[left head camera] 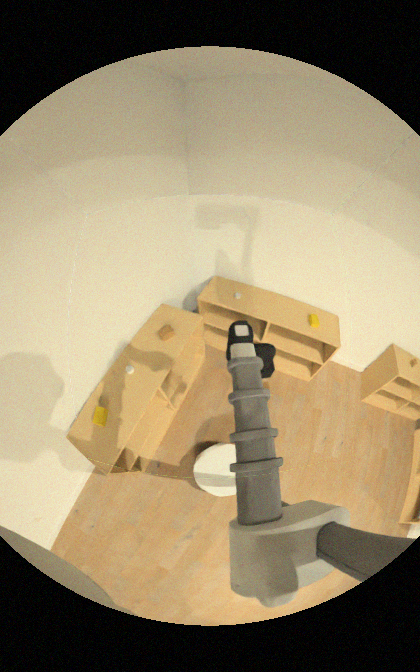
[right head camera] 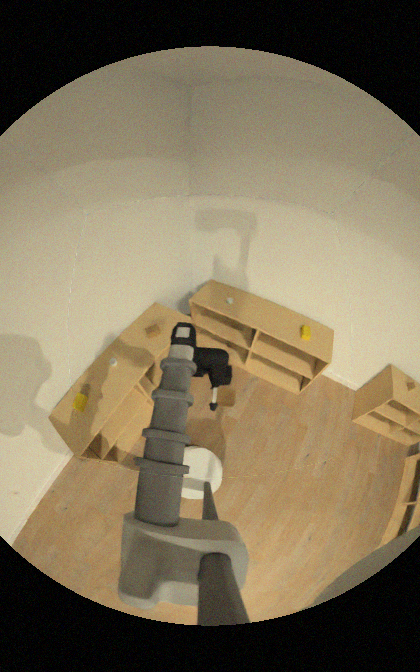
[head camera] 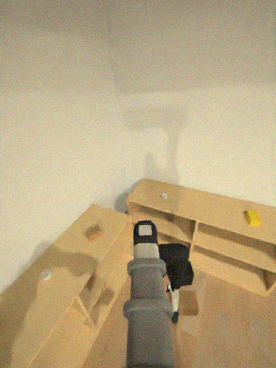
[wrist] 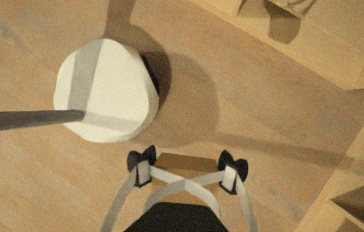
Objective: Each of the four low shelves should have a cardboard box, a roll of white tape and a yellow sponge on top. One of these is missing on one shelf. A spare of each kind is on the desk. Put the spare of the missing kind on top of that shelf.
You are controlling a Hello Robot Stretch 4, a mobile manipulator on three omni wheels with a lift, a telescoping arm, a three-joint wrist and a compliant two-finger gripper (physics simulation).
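Places are measured from the robot's base along level axes (x ahead, y left, z up), in metres.
Where they show: gripper, between the fingertips: [wrist: 187, 161]; robot's base, origin of its link: [wrist: 116, 94].
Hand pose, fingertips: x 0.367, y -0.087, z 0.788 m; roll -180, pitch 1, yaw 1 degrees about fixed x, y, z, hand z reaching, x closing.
Observation:
Things, the pixels of their top centre, and the offset from my fingertips. Level surfaces: height alone.
- back low shelf, height of its surface: dz -0.205 m
- white tape roll, centre of its top: [head camera: 164, 195] dz -0.181, dx +0.885, dy -0.089 m
- yellow sponge, centre of its top: [head camera: 254, 215] dz -0.160, dx +0.591, dy -0.674 m
My gripper [wrist: 187, 161] is shut on a cardboard box [head camera: 189, 303] [right head camera: 226, 397] [wrist: 187, 162], held above the floor in front of the back shelf. The back low shelf [head camera: 210, 202] [left head camera: 275, 305] [right head camera: 270, 316] bears a white tape roll [head camera: 164, 196] [left head camera: 237, 295] [right head camera: 230, 300] and a yellow sponge [head camera: 253, 218] [left head camera: 313, 320] [right head camera: 305, 332]; no box shows on its top. The left low shelf [head camera: 112, 217] [left head camera: 182, 316] bears a cardboard box [head camera: 94, 232] [left head camera: 166, 332] [right head camera: 153, 330], a tape roll [head camera: 46, 274] [left head camera: 130, 369] [right head camera: 113, 361] and a sponge [left head camera: 100, 416] [right head camera: 80, 402]. The desk does not show.
A third shelf [left head camera: 382, 372] [right head camera: 375, 392], cut off at right, bears a small box [left head camera: 414, 362] [right head camera: 411, 385]. Part of a fourth shelf shows below it. The left and back shelves nearly meet at the corner. The white round base [left head camera: 215, 470] [wrist: 105, 90] stands on the floor.

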